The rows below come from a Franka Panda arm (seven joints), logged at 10 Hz.
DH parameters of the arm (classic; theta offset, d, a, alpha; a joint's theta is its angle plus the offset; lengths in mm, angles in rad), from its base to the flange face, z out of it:
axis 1: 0 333 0 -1.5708
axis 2: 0 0 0 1.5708
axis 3: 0 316 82.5 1.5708
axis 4: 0 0 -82.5 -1.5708
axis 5: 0 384 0 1.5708
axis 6: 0 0 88 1.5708
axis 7: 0 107 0 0
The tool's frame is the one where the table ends.
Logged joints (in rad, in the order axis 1, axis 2, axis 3, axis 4, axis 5, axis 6, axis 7), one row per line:
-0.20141, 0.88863, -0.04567, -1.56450, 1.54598, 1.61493, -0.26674
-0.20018, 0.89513, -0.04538, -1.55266, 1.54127, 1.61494, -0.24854
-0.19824, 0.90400, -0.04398, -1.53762, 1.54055, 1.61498, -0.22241
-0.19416, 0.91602, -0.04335, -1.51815, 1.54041, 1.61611, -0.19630
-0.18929, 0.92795, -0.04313, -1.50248, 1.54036, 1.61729, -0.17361
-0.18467, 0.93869, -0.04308, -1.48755, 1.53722, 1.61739, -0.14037
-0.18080, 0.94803, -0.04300, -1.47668, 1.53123, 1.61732, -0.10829
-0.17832, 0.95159, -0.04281, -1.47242, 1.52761, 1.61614, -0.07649
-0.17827, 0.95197, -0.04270, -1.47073, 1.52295, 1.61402, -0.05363
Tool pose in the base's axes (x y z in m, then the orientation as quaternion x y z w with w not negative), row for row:
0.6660, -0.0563, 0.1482, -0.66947, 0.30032, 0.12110, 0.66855
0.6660, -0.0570, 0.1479, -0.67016, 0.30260, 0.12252, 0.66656
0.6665, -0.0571, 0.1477, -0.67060, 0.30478, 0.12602, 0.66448
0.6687, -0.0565, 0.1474, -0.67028, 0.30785, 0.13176, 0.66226
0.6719, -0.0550, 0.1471, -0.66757, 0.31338, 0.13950, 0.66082
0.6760, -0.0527, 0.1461, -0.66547, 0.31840, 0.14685, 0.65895
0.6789, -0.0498, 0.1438, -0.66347, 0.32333, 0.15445, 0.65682
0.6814, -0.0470, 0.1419, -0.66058, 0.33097, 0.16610, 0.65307
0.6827, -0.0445, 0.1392, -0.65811, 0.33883, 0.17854, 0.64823
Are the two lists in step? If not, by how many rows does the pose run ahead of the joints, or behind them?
The pose runs 2 rows behind the joints: the pose in row i belongs to the joints in row i - 2.
